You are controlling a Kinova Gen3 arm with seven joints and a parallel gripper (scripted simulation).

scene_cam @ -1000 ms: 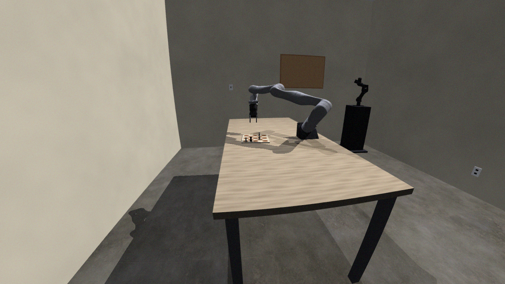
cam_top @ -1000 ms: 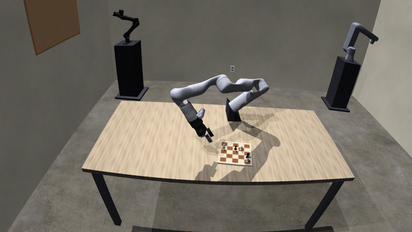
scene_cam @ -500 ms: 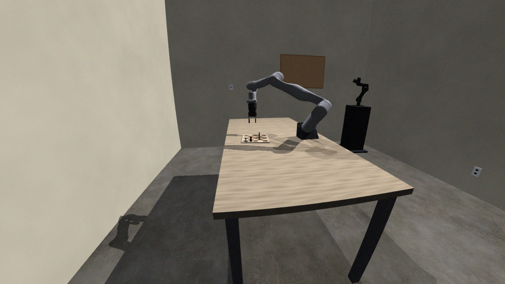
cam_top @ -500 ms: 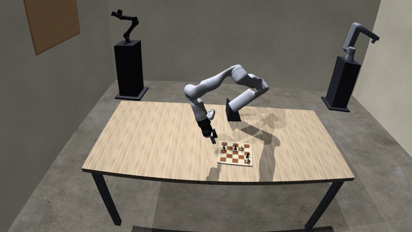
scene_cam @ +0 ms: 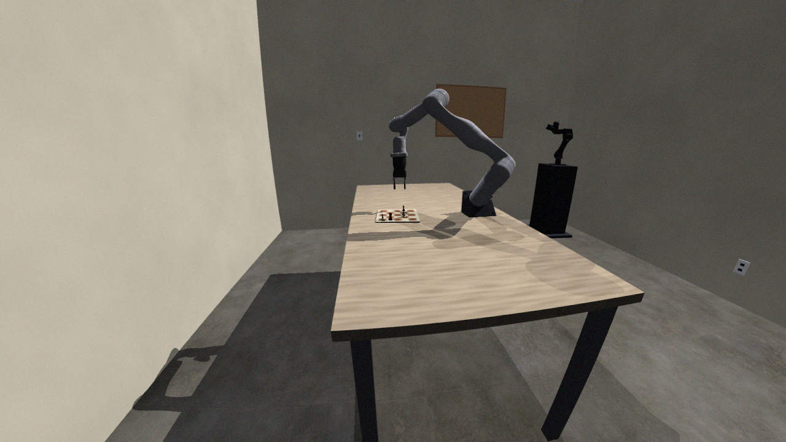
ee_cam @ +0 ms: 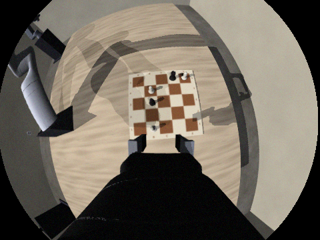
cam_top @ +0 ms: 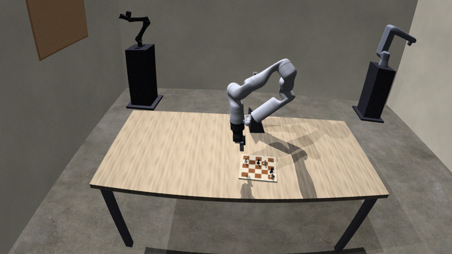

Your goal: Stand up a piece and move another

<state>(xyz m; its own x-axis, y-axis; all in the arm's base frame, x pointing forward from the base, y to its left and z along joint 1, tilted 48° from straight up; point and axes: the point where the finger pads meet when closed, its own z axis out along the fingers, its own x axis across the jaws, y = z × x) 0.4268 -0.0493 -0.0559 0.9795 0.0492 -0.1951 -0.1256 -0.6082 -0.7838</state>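
Right now my hand is 20 mm short of the chessboard, 110 mm to the right of it and 140 mm above it.
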